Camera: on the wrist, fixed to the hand. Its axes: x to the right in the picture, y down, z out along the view.
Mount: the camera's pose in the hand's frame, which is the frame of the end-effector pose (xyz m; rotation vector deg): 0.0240 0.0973 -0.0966 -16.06 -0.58 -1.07
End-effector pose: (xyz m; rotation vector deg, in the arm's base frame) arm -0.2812 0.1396 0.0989 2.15 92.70 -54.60
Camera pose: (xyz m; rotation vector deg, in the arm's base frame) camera -0.3173 0.2500 0.0222 -10.03 99.19 -41.92
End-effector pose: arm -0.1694 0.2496 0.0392 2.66 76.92 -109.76
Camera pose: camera -0.1641 0.3009 -0.0901 -6.59 91.47 -98.74
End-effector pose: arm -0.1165 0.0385 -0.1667 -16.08 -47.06 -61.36
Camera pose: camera 0.0168 0.0136 -0.1982 -29.54 -39.13 -68.97
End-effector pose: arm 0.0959 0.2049 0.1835 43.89 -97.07 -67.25
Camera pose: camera 0.1757 0.1830 0.2954 34.57 -85.45 -79.86
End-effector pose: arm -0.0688 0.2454 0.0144 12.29 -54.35 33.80
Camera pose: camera -0.0453 0.3754 -0.0295 -1.39 -58.80 24.81
